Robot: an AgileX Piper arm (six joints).
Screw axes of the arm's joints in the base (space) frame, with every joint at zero. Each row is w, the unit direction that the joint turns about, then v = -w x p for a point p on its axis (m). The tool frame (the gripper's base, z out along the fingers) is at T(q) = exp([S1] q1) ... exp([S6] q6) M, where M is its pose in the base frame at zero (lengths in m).
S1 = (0, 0, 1, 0, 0, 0)
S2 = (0, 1, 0, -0.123, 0, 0)
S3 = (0, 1, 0, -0.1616, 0, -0.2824)
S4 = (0.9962, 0, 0.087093, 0, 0.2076, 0)
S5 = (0, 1, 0, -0.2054, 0, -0.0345)
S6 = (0.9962, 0, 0.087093, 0, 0.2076, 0)
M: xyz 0.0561 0 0.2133 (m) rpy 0 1.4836 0 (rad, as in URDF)
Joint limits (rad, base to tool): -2.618..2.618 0..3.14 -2.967..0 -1.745..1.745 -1.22..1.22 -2.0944..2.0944
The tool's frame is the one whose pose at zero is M.
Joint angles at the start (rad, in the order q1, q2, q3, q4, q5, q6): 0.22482, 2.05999, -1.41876, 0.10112, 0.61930, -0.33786
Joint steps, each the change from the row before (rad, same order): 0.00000, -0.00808, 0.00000, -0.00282, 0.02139, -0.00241; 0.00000, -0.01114, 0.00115, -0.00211, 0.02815, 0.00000; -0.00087, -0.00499, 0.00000, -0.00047, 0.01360, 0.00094; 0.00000, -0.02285, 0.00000, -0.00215, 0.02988, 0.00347; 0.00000, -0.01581, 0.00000, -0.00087, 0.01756, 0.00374
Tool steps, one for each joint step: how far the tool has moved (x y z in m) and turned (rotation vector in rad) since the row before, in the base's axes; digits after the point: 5 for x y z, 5 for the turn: -0.00204, -0.00046, 0.00269, -0.00507, 0.01224, 0.00551; -0.00298, -0.00060, 0.00348, -0.00441, 0.01748, 0.00343; -0.00126, -0.00060, 0.00167, -0.00134, 0.00852, -0.00039; -0.00354, -0.00073, 0.00862, -0.00085, 0.00709, 0.00027; -0.00231, -0.00046, 0.00603, 0.00085, 0.00215, -0.00165
